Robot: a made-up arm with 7 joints.
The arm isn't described. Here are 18 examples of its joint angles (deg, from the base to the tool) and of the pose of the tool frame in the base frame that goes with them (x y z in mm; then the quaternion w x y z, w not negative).
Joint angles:
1: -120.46 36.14 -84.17 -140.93 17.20 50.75 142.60
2: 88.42 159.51 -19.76 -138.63 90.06 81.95 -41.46
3: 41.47 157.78 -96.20 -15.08 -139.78 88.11 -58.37
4: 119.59 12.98 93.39 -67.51 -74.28 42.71 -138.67
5: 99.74 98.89 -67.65 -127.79 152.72 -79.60 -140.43
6: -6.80 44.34 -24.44 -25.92 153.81 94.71 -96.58
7: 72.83 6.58 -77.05 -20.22 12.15 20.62 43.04
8: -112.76 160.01 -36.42 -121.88 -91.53 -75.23 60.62
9: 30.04 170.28 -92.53 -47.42 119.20 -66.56 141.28
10: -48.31 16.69 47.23 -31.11 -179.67 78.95 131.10
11: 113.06 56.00 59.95 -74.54 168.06 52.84 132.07
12: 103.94 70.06 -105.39 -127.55 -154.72 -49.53 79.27
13: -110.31 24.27 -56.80 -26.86 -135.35 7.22 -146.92
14: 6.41 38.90 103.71 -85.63 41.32 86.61 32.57
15: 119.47 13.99 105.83 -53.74 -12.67 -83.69 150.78
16: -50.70 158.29 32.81 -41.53 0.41 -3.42 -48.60
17: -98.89 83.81 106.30 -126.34 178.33 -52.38 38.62
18: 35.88 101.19 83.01 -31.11 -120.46 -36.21 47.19
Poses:
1: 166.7 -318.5 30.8 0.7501 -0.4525 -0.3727 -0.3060
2: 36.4 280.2 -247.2 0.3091 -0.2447 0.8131 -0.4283
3: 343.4 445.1 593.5 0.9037 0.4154 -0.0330 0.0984
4: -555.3 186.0 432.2 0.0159 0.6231 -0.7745 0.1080
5: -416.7 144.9 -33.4 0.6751 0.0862 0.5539 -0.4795
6: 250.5 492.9 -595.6 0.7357 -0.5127 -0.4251 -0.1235
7: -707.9 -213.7 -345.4 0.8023 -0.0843 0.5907 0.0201
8: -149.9 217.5 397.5 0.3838 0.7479 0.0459 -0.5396
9: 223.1 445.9 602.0 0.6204 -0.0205 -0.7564 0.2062
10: 683.8 246.4 -352.5 0.2170 0.5840 -0.7730 0.1197
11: -304.0 623.1 119.9 0.4431 0.3680 0.0525 -0.8158
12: -383.7 -155.6 159.9 0.3114 -0.8679 -0.1199 -0.3679
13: 715.1 -217.0 317.5 0.4569 -0.1858 -0.8433 -0.2133
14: -140.7 637.9 -94.9 0.4145 -0.1163 -0.4602 0.7764
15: -578.4 92.2 495.6 0.5964 0.2592 -0.6358 0.4157
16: -358.9 155.7 689.7 0.0830 -0.9890 0.0495 -0.1122
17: -232.7 385.9 -19.3 0.4680 0.6400 -0.1250 0.5965
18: 73.4 734.4 328.2 0.6190 0.6947 0.0747 -0.3586
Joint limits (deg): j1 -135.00..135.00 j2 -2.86..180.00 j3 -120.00..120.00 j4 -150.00..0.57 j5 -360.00..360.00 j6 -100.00..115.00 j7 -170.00..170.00
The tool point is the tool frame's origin. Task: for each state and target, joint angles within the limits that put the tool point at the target. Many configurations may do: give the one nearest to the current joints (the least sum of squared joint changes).
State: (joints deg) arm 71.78 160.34 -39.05 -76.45 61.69 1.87 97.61
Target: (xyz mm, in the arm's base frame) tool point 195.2 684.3 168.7
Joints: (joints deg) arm 63.37 152.08 -67.00 -66.43 61.69 1.87 97.61
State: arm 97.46 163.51 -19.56 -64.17 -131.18 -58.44 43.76
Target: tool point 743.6 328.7 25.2
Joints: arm 84.08 180.00 -16.39 -24.94 -131.18 -58.44 43.76
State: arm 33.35 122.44 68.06 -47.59 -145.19 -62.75 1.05
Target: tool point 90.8 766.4 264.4
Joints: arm 38.76 104.70 56.72 -20.94 -145.19 -62.75 1.05
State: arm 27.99 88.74 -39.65 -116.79 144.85 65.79 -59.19
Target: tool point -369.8 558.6 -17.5
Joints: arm 68.77 111.96 -82.25 -83.21 144.85 65.79 -59.19
